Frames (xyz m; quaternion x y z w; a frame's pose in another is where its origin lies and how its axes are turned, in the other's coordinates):
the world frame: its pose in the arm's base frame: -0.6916 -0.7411 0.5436 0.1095 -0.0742 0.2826 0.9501
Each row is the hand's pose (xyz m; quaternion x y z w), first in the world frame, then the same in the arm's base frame.
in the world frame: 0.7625 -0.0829 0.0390 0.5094 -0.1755 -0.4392 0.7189
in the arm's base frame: -0.0165 -0.4215 0.7222 0.6449 -0.0280 -0.1955 0.7383
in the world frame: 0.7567 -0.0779 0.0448 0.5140 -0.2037 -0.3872 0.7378
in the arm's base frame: -0.0245 -0.4219 0.7274 0.6554 -0.0606 -0.1435 0.7390
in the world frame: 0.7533 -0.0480 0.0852 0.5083 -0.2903 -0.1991 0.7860
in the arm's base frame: -0.0471 -0.4093 0.7707 0.6658 -0.1687 0.0389 0.7258
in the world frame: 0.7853 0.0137 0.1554 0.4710 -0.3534 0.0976 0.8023
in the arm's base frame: -0.0602 -0.3598 0.8552 0.6280 -0.2729 0.3157 0.6569
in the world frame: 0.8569 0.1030 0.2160 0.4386 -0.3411 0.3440 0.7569
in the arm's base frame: -0.0551 -0.2648 0.9430 0.5705 -0.2940 0.5359 0.5486
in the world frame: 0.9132 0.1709 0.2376 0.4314 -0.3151 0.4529 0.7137
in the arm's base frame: -0.0476 -0.1855 0.9865 0.5435 -0.2800 0.6295 0.4795
